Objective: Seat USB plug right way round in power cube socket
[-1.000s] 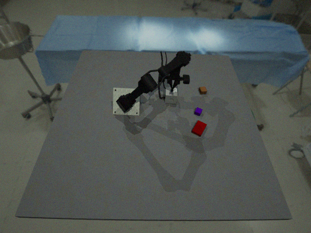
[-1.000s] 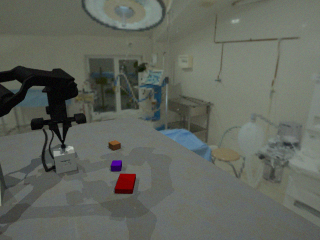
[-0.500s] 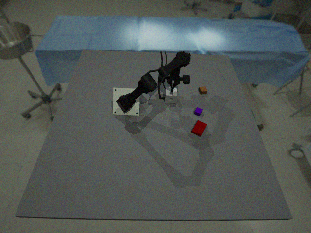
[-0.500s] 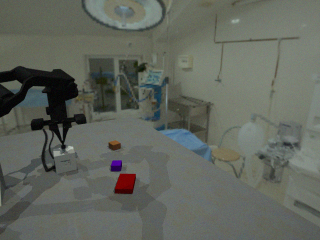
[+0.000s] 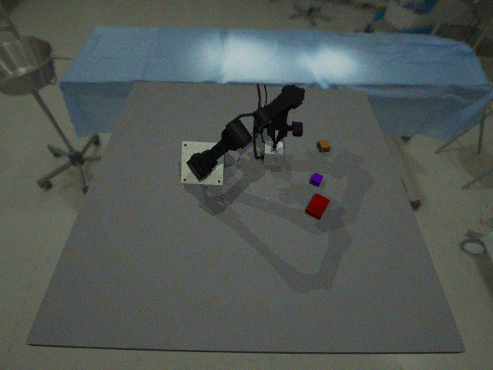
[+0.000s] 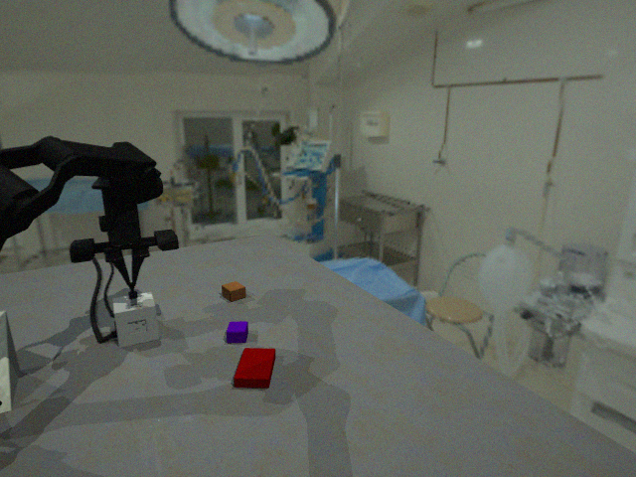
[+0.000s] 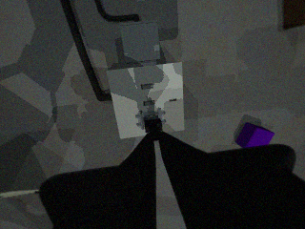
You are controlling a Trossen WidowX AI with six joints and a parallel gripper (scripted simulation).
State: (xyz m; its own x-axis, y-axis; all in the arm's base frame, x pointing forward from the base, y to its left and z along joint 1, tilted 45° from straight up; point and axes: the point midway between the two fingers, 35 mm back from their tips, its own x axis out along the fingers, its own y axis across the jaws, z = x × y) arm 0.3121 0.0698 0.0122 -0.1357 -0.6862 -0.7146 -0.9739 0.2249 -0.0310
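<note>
My gripper tip is 2 cm above the dark USB plug. Round my gripper tip: orange block: 25 cm ahead, 10 cm below, 7 cm to the left; purple cube: 17 cm ahead, 12 cm to the right, 11 cm below; USB socket: 5 cm below.
</note>
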